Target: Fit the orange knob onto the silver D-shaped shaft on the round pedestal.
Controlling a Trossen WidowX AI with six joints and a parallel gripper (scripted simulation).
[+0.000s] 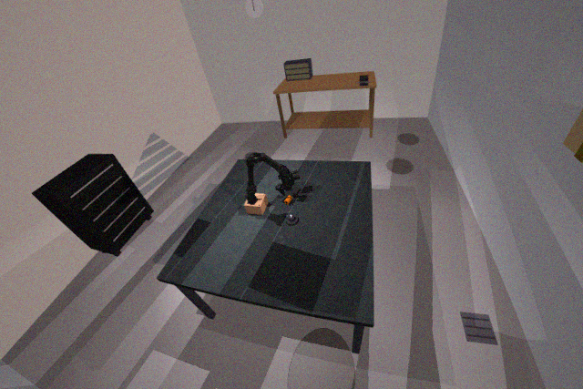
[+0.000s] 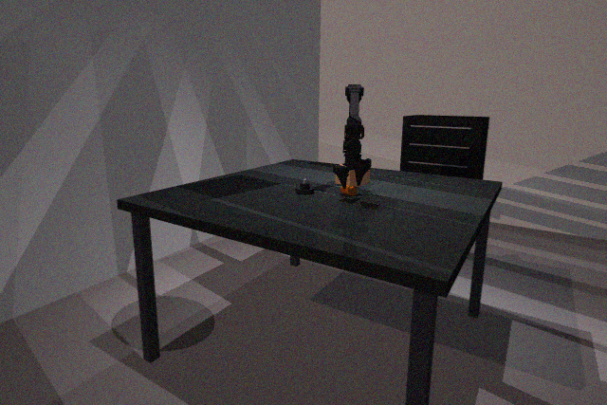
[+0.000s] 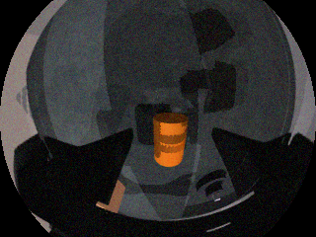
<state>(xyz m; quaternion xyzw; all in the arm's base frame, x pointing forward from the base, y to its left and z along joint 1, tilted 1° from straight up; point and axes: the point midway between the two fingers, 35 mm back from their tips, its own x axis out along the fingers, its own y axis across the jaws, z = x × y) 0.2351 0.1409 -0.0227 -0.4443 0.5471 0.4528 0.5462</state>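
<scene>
The orange knob lies 2 cm below my gripper tip. Also, from my gripper tip: round pedestal (8 cm ahead, 19 cm to the right, 1 cm below).
</scene>
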